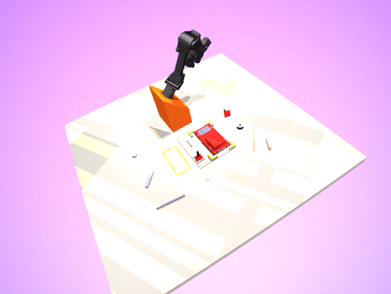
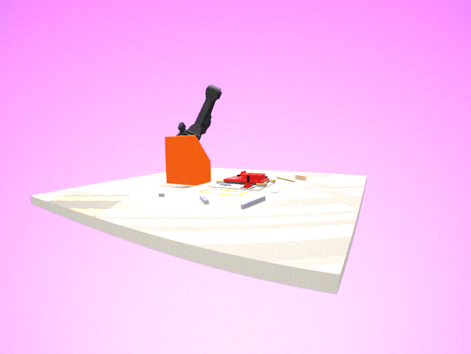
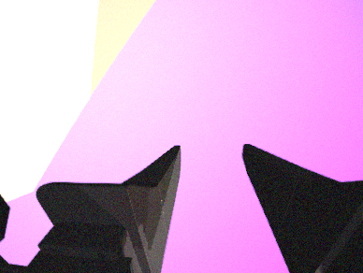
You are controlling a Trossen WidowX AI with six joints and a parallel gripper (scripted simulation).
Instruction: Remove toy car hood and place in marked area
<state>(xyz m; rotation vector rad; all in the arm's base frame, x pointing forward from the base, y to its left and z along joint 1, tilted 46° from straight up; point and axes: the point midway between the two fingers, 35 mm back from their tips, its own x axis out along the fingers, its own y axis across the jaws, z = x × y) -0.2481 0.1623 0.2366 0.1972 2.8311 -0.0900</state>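
My gripper tip is now 62 cm short of the red hood, 20 cm to the left of it and 18 cm above it. From my gripper tip the other things lie so: black wheel 60 cm ahead, 22 cm below, 1 cm to the right; tan block 80 cm ahead, 21 cm below, 2 cm to the left.
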